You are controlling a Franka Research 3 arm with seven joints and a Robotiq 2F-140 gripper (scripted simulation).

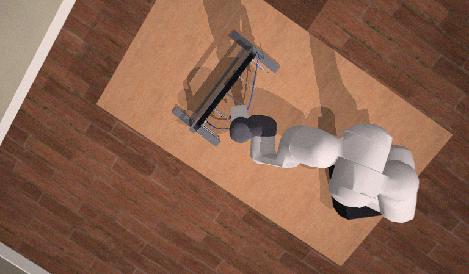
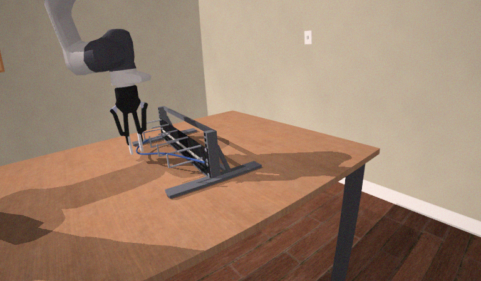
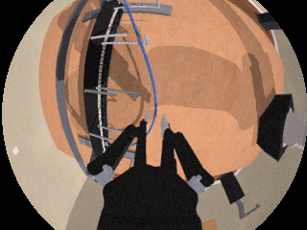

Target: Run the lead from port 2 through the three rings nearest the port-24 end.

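My hand is 15 cm short of the dark rack and 7 cm to the left of it.
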